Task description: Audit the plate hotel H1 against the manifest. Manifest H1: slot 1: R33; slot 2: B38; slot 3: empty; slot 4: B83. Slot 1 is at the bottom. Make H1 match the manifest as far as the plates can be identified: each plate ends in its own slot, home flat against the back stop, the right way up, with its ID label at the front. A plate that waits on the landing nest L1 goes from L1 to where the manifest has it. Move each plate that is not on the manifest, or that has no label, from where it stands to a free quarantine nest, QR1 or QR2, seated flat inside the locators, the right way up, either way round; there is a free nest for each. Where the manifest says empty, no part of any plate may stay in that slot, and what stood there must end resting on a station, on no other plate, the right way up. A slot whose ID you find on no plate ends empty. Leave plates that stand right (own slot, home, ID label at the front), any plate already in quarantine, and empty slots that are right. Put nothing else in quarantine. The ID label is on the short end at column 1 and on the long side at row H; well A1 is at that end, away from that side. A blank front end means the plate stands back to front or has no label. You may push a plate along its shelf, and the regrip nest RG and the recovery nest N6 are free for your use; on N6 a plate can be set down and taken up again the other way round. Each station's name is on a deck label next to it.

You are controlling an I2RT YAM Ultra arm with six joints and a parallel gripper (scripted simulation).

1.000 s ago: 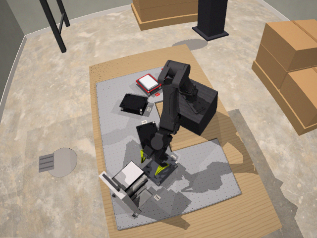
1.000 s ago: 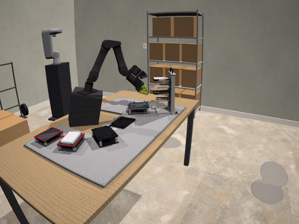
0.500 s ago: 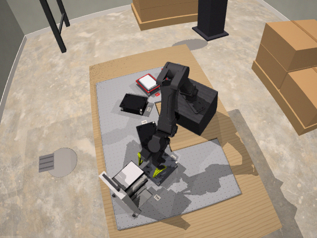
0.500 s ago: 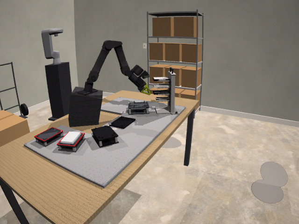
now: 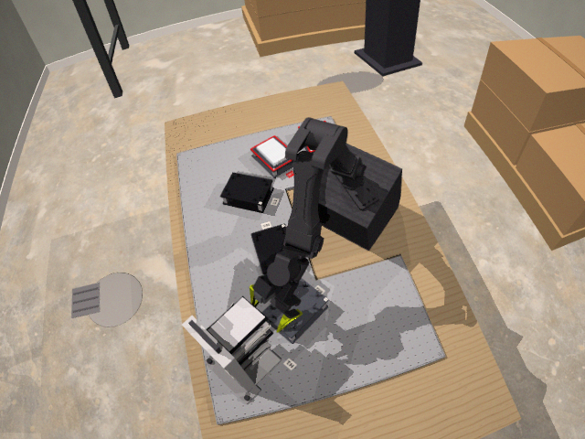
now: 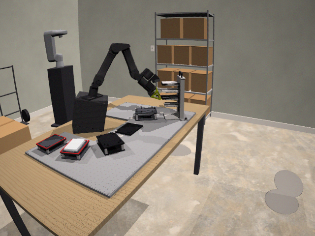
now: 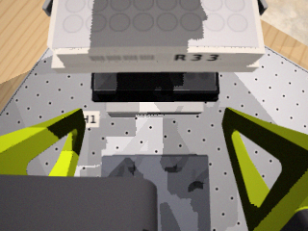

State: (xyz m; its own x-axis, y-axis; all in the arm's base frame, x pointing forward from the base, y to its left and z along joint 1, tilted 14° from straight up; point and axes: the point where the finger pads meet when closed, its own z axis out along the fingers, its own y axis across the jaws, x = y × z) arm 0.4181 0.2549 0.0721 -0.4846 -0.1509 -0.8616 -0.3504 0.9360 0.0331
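Now: hand 8 cm short of the dark well plate and 3 cm to the right of it. Round my hand: hotel upright post: 15 cm ahead, 6 cm to the left; H1 deck label: 1 cm behind, 10 cm to the left, 16 cm below; regrip nest: 10 cm behind, 4 cm to the right, 10 cm below.
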